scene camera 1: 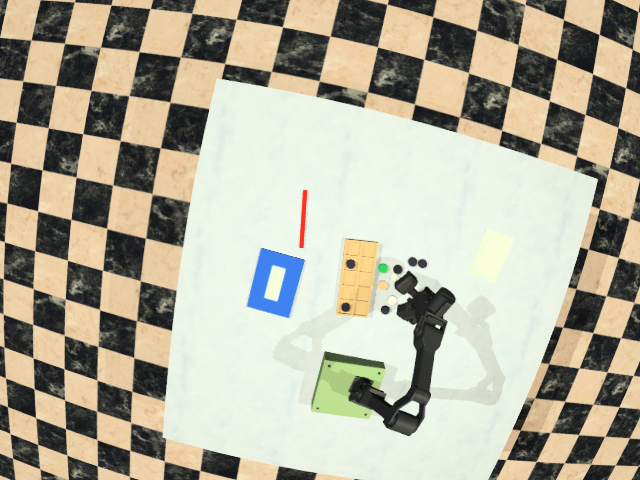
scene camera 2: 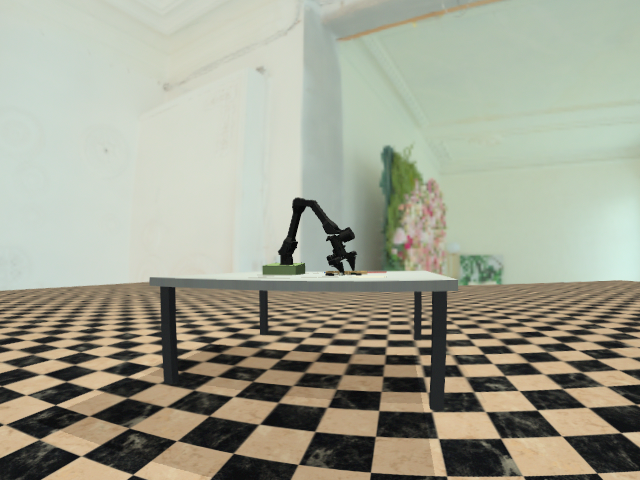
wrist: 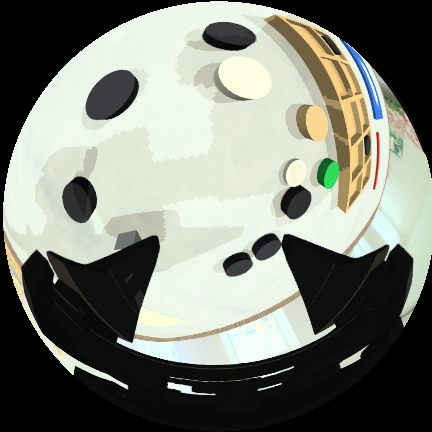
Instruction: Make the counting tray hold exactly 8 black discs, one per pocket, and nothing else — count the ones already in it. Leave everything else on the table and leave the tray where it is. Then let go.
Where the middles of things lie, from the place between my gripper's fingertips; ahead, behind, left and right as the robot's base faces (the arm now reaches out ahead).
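The tan disc point(wrist: 311, 121) is 1 cm below my hand, 9 cm to the left of it and 6 cm behind it. Going by their middles, that disc is the nearest to my hand of the things named here. As for the tan counting tray point(scene camera 1: 355, 288), I find it 18 cm to the left of my hand and 7 cm behind it.
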